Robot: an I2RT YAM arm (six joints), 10 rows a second.
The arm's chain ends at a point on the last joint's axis. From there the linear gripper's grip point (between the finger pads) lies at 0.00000 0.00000 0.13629 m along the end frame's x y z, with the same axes.
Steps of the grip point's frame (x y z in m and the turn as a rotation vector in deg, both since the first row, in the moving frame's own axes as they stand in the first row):
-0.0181, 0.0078, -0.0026, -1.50, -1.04, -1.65
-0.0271, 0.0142, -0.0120, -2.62, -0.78, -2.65
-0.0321, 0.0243, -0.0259, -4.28, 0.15, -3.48
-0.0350, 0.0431, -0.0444, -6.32, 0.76, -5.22
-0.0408, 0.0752, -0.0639, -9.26, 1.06, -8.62
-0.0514, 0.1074, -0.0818, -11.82, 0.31, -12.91
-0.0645, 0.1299, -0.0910, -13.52, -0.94, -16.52
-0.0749, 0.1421, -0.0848, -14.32, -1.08, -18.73
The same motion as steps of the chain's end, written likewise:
-0.0157, 0.0042, -0.0025, -1.50, -1.04, -1.65
-0.0254, 0.0079, -0.0118, -2.62, -0.78, -2.65
-0.0328, 0.0141, -0.0255, -4.28, 0.15, -3.48
-0.0375, 0.0282, -0.0436, -6.32, 0.76, -5.22
-0.0450, 0.0535, -0.0621, -9.26, 1.06, -8.62
-0.0553, 0.0798, -0.0789, -11.82, 0.31, -12.91
-0.0669, 0.0982, -0.0872, -13.52, -0.94, -16.52
-0.0779, 0.1086, -0.0806, -14.32, -1.08, -18.73

